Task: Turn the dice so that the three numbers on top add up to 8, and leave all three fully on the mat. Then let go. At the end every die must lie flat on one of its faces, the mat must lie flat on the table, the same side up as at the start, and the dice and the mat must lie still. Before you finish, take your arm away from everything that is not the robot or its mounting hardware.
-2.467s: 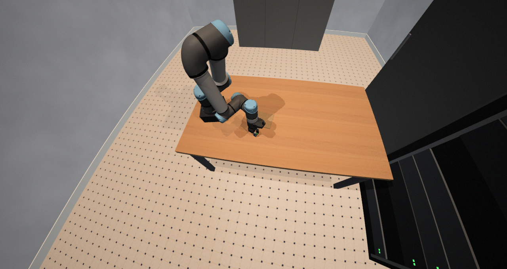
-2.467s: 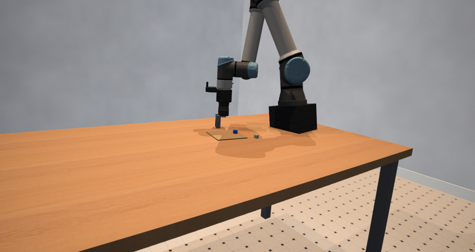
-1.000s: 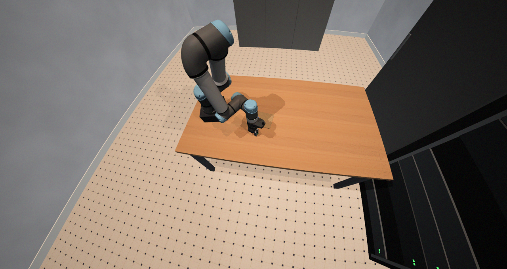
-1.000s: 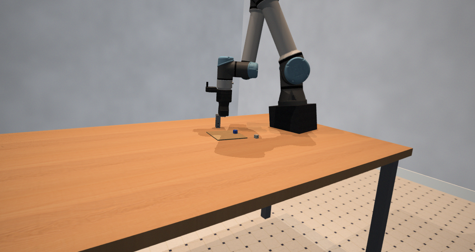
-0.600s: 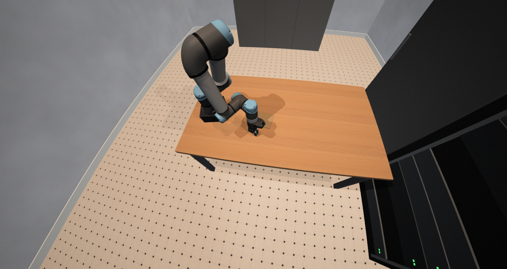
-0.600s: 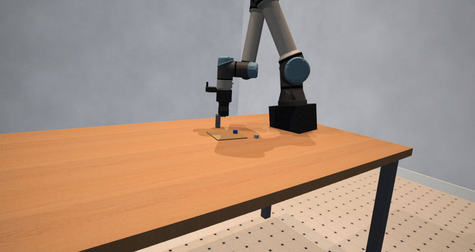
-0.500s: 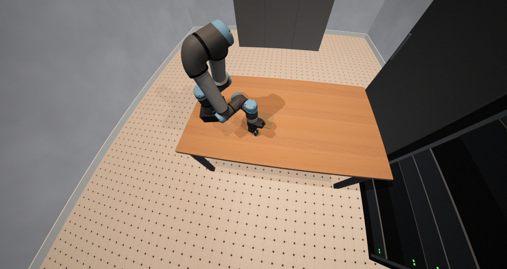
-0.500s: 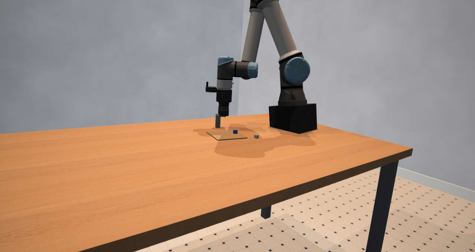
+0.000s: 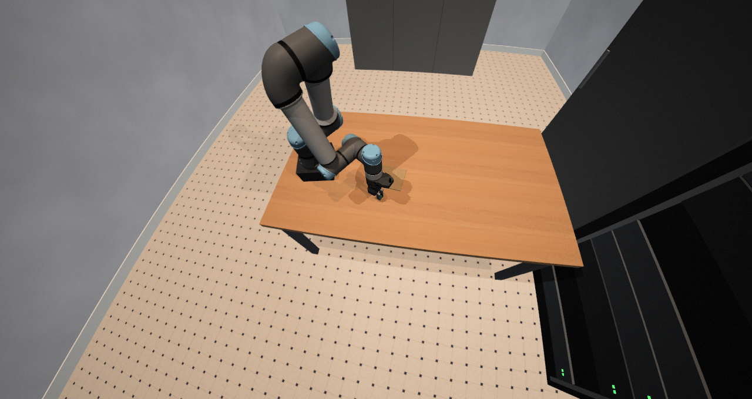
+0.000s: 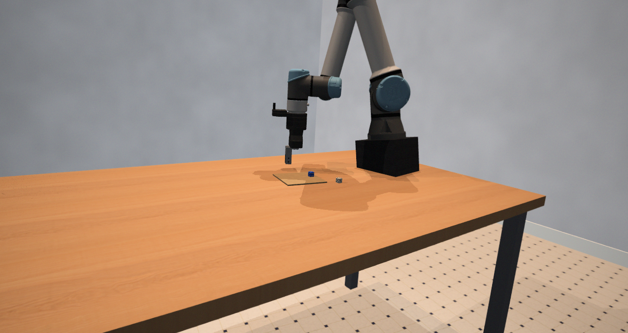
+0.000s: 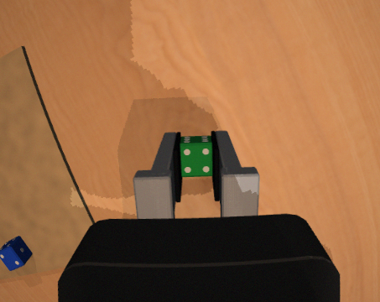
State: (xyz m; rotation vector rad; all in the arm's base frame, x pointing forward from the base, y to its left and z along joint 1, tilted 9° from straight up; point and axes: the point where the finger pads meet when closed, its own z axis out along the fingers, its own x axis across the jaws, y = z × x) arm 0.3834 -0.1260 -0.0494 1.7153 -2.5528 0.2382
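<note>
Right now my hand is 140 mm to the right of the mat, 40 mm above it and 30 mm short of it. Also, from my hand: white die: 230 mm to the left, 70 mm behind, 30 mm below; then green die: 10 mm below; then blue die: 140 mm to the left, 30 mm below, 20 mm behind.
</note>
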